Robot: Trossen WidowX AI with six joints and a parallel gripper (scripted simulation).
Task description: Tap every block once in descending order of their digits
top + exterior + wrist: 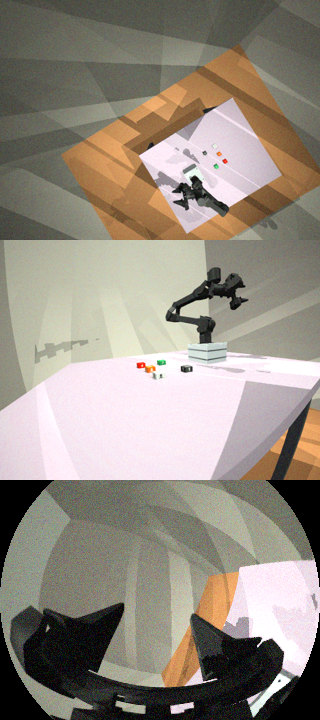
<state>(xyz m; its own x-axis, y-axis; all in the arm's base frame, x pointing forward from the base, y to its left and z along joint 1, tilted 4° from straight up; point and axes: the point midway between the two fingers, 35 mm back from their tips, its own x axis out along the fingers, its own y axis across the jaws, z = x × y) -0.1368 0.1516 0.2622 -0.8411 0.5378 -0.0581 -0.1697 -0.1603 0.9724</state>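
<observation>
My gripper tip is now 520 mm short of the orange block, 170 mm to the left of it and 340 mm above it. The rest, counted from my gripper tip: black block 420 mm ahead, 70 mm to the right, 340 mm below; green block 410 mm ahead, 240 mm to the right, 340 mm below; white block 540 mm ahead, 80 mm to the right, 340 mm below.
</observation>
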